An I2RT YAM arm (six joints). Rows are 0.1 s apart.
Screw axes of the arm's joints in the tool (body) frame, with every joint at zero. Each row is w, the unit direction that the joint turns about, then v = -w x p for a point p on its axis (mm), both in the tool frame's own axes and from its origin. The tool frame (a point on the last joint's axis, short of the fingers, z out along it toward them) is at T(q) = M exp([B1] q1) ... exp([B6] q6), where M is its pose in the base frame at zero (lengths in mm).
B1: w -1 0 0 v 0 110.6 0
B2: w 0 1 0 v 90.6 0 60
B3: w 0 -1 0 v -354.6 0 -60
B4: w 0 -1 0 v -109.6 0 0
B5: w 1 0 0 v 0 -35.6 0
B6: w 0 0 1 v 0 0 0
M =
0 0 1 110.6
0 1 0 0
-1 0 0 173.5
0 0 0 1
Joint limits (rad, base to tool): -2.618..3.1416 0..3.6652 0..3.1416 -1.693..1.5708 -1.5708..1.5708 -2.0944..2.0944
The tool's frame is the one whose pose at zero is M.
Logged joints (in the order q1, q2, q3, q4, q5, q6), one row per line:
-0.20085 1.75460 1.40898 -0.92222 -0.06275 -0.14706
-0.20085 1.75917 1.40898 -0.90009 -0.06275 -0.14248
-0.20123 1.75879 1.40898 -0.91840 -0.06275 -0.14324
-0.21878 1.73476 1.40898 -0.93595 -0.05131 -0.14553
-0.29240 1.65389 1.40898 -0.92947 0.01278 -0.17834
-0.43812 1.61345 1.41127 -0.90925 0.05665 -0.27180
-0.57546 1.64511 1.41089 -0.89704 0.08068 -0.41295
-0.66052 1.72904 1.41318 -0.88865 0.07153 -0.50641
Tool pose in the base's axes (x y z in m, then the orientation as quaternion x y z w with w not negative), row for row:
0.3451 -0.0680 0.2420 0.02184 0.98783 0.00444 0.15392
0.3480 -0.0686 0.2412 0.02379 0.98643 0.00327 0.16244
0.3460 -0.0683 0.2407 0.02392 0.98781 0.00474 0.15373
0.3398 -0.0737 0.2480 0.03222 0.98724 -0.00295 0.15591
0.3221 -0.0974 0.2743 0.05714 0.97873 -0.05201 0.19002
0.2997 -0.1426 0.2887 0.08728 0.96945 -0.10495 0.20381
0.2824 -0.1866 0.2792 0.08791 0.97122 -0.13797 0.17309
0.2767 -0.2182 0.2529 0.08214 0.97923 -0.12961 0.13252
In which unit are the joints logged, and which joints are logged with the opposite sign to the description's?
The joints are logged in radians. Opposite sign: none.
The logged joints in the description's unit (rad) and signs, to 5 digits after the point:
-0.20085 1.75460 1.40898 -0.92222 -0.06275 -0.14706
-0.20085 1.75917 1.40898 -0.90009 -0.06275 -0.14248
-0.20123 1.75879 1.40898 -0.91840 -0.06275 -0.14324
-0.21878 1.73476 1.40898 -0.93595 -0.05131 -0.14553
-0.29240 1.65389 1.40898 -0.92947 0.01278 -0.17834
-0.43812 1.61345 1.41127 -0.90925 0.05665 -0.27180
-0.57546 1.64511 1.41089 -0.89704 0.08068 -0.41295
-0.66052 1.72904 1.41318 -0.88865 0.07153 -0.50641

